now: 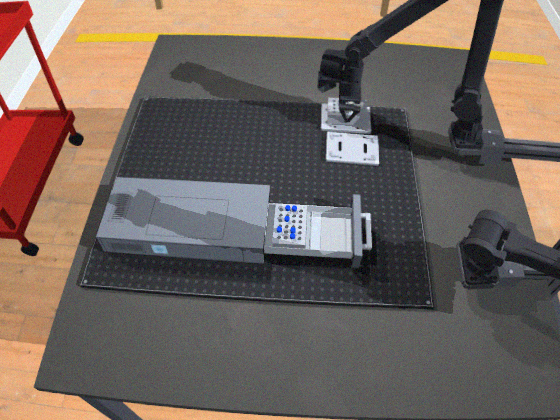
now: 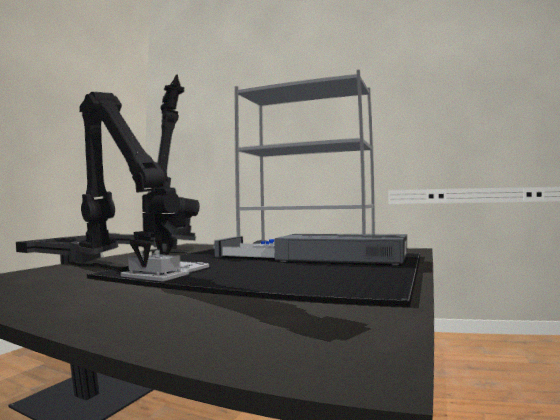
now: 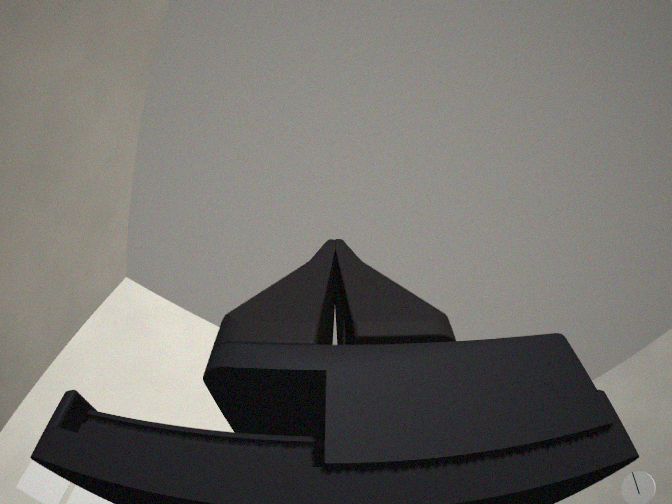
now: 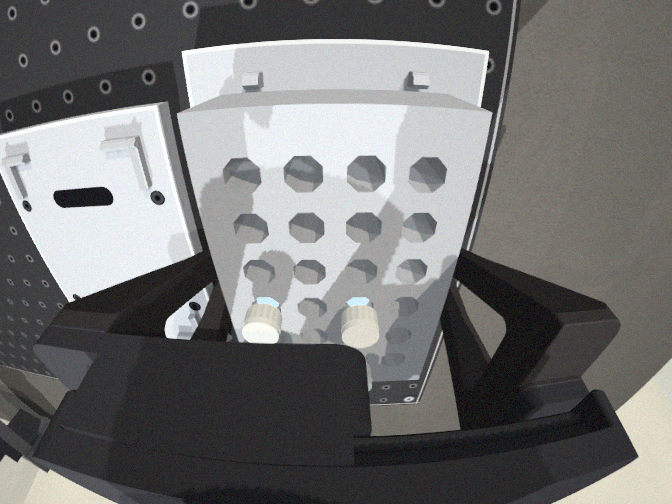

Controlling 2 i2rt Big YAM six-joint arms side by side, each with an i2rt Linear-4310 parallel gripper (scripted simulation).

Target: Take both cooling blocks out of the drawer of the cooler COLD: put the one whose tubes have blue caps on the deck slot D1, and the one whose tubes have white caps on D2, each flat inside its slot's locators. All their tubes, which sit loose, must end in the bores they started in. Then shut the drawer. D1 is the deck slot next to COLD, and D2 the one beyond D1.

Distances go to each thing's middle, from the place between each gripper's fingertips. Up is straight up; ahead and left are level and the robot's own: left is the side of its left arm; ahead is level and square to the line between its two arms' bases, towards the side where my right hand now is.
Scene:
The slot D2 (image 4: 335, 65) lies 30 mm below my right hand. Round my right hand: slot D1 (image 1: 352, 145) (30 mm behind, 130 mm to the left, 30 mm below).
My left hand is 61 cm short of the slot D1, 65 cm to the left of it and 93 cm above it. The rest, counted from my left hand: slot D2 (65 cm ahead, 78 cm to the right, 93 cm below).

